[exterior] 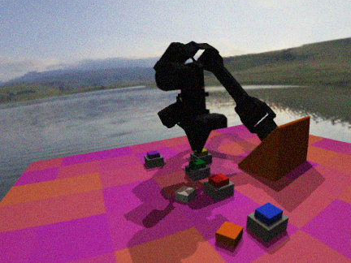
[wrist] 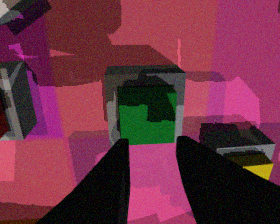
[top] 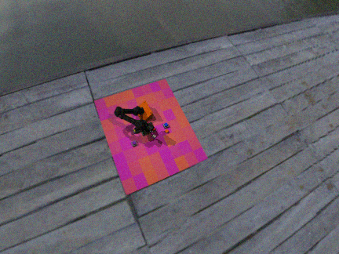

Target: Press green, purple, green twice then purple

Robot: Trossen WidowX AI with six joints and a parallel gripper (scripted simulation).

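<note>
The green button lies 3 cm below my gripper tip. Round my gripper tip: red button: 10 cm to the left, 3 cm below, 1 cm ahead; grey block: 8 cm to the left, 8 cm ahead, 6 cm below; yellow button: 8 cm to the right, 6 cm behind, 3 cm below.
</note>
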